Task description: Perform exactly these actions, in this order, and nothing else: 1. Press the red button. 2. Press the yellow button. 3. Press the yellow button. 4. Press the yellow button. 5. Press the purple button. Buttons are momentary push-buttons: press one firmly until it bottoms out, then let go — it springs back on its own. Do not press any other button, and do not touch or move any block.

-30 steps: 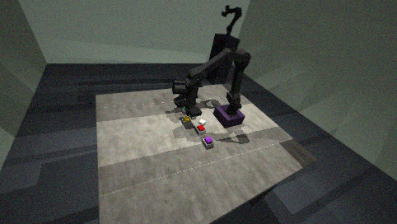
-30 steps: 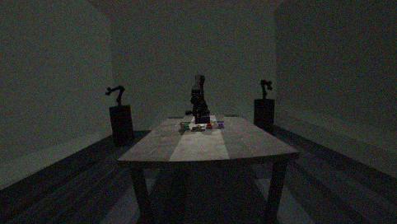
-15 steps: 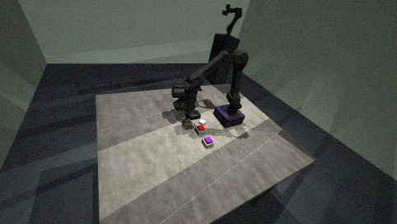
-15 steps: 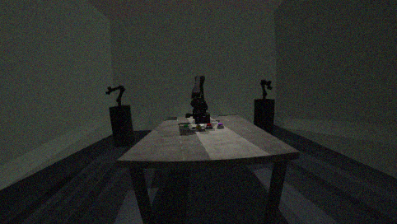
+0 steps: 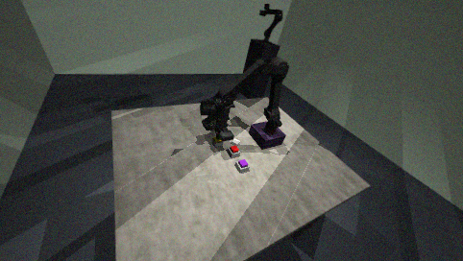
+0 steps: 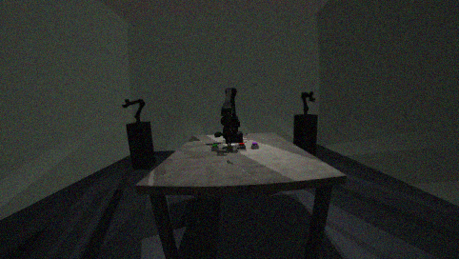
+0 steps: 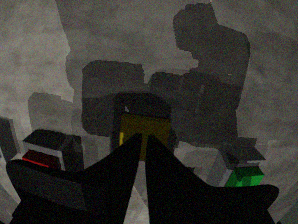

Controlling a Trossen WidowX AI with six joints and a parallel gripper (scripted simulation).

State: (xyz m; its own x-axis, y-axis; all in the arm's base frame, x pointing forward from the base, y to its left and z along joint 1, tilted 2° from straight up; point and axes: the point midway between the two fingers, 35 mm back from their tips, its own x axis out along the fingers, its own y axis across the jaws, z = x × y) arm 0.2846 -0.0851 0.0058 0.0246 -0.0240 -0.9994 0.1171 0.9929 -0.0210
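My gripper tip is now 10 mm above the yellow button. From my gripper tip the other things lie so: red button: 40 mm behind, 100 mm to the left; small white block: 90 mm behind, 40 mm to the left, 20 mm below; small dark block: 70 mm behind, 30 mm to the right, 20 mm below.
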